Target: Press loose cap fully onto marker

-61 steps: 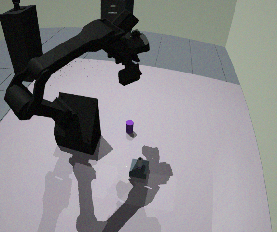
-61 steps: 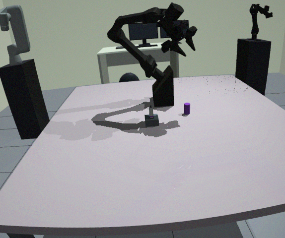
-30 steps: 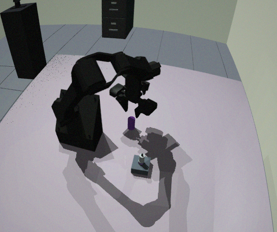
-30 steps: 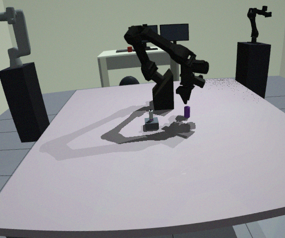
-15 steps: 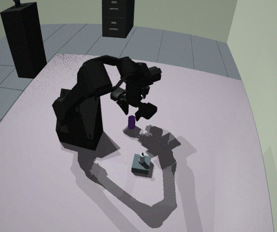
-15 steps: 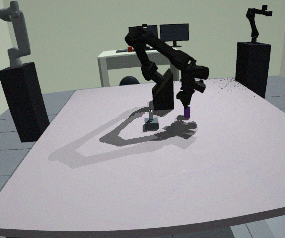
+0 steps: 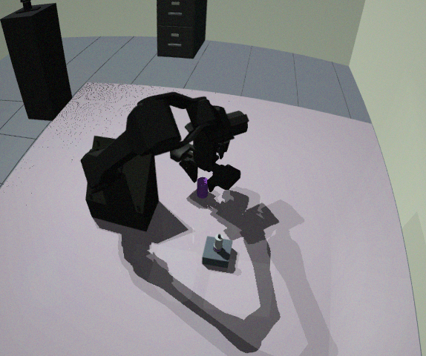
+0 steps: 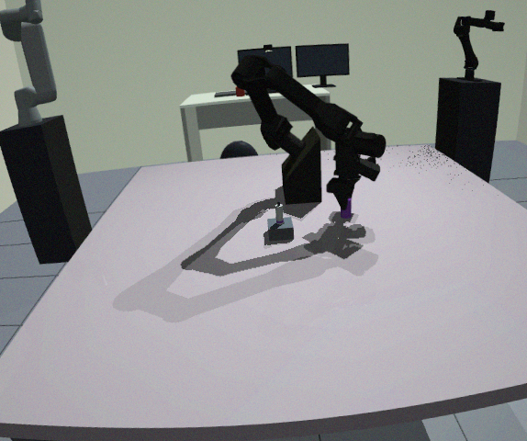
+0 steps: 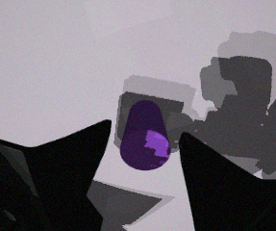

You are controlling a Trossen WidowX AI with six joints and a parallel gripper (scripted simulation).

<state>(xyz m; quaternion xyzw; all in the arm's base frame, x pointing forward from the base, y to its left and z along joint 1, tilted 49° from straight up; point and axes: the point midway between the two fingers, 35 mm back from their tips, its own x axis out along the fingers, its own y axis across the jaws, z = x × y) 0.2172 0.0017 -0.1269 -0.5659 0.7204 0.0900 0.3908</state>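
The purple marker cap lies right at my gripper tip.
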